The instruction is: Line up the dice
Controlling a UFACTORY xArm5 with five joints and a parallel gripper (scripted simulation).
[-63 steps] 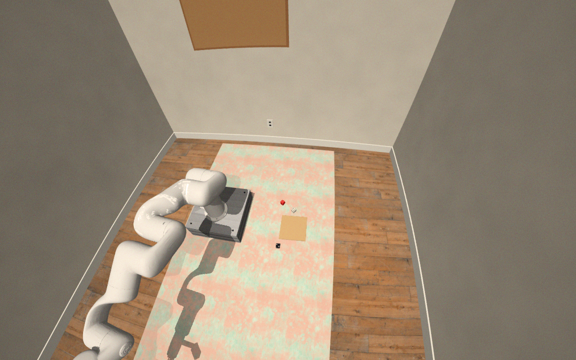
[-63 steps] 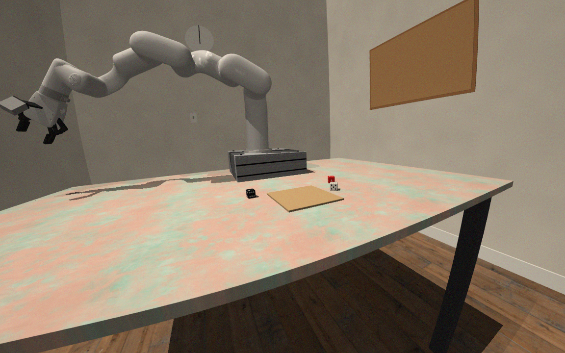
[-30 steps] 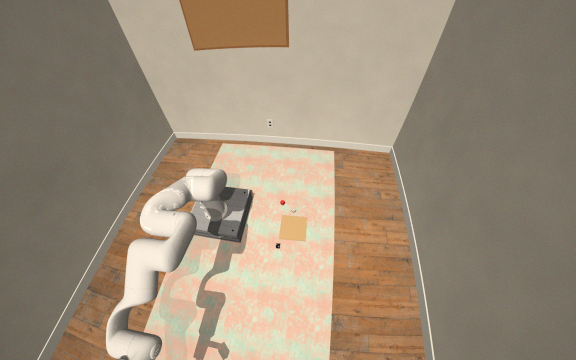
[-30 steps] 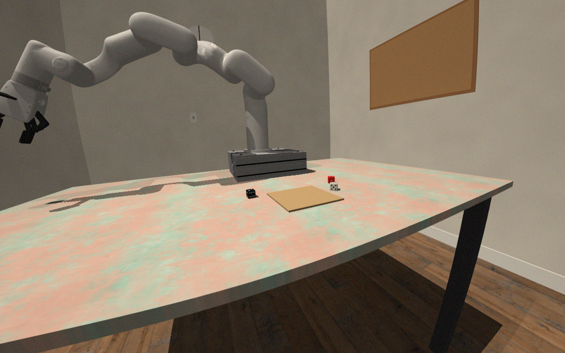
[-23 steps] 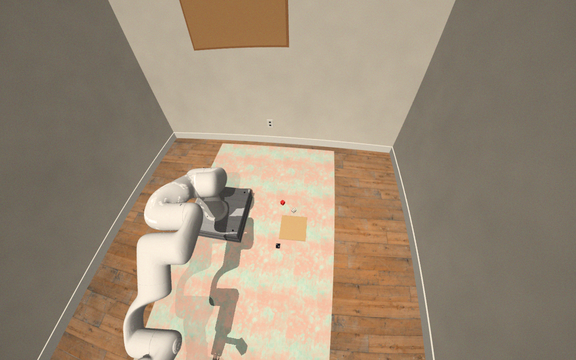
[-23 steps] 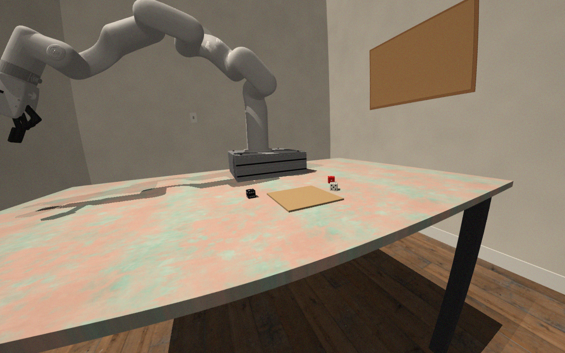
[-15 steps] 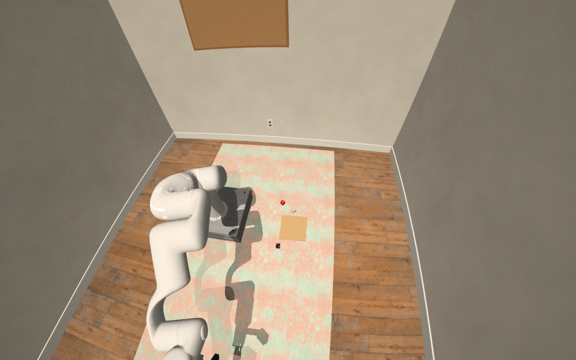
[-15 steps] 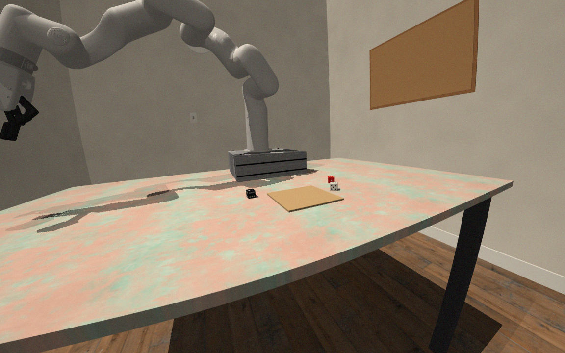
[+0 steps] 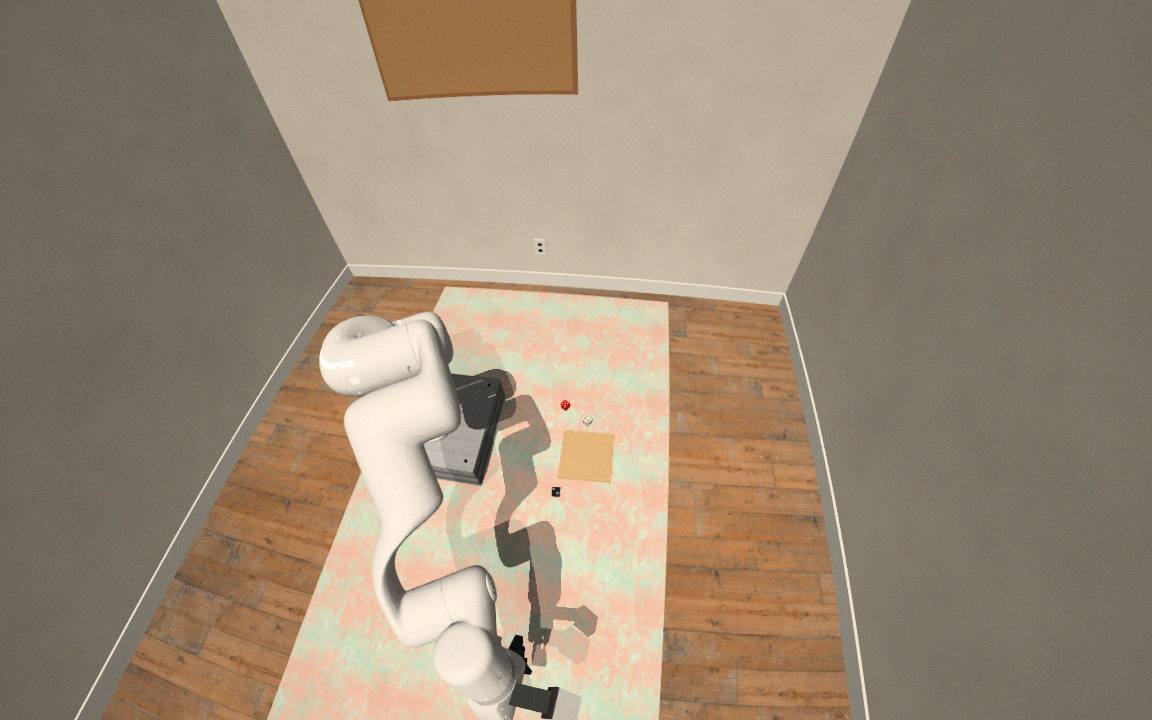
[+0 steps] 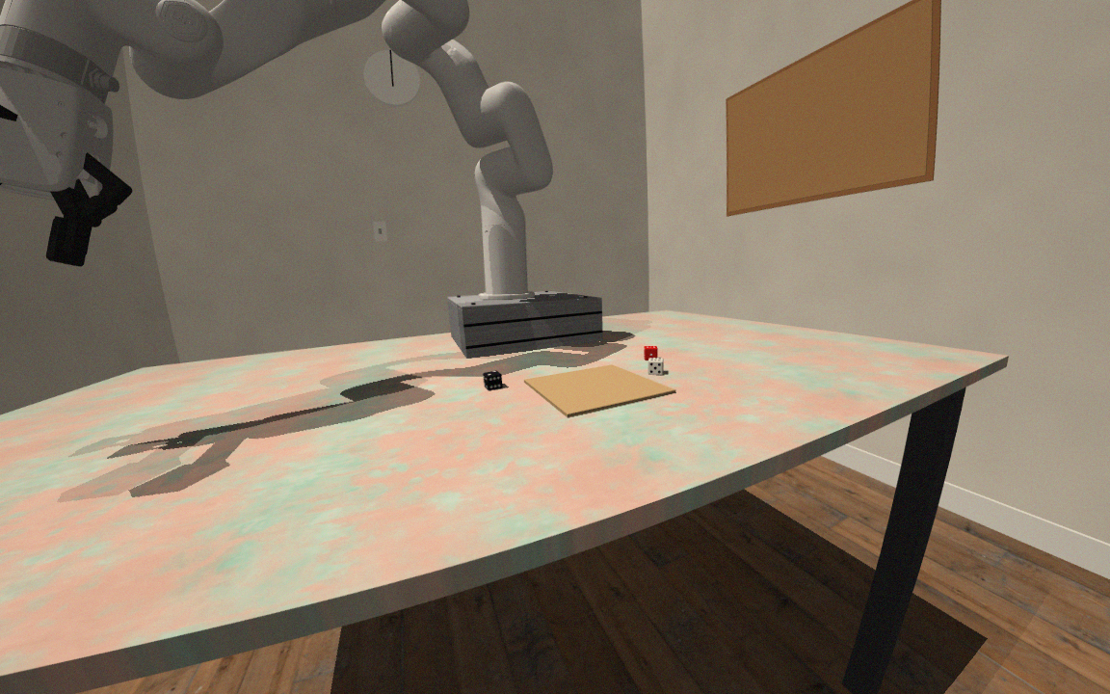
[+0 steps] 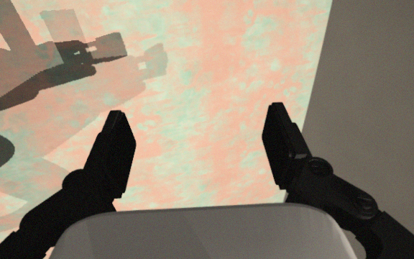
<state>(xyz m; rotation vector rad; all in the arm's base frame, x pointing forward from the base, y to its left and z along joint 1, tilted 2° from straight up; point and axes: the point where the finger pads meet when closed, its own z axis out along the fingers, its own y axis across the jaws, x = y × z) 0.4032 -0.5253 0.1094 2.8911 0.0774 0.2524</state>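
The black die lies 5 cm behind my hand, 44 cm to the left of it and 20 cm below it. Also, from my hand: red die: 9 cm behind, 70 cm to the left, 20 cm below; white die: 2 cm behind, 66 cm to the left, 20 cm below; tan mat: 56 cm to the left, 21 cm below.
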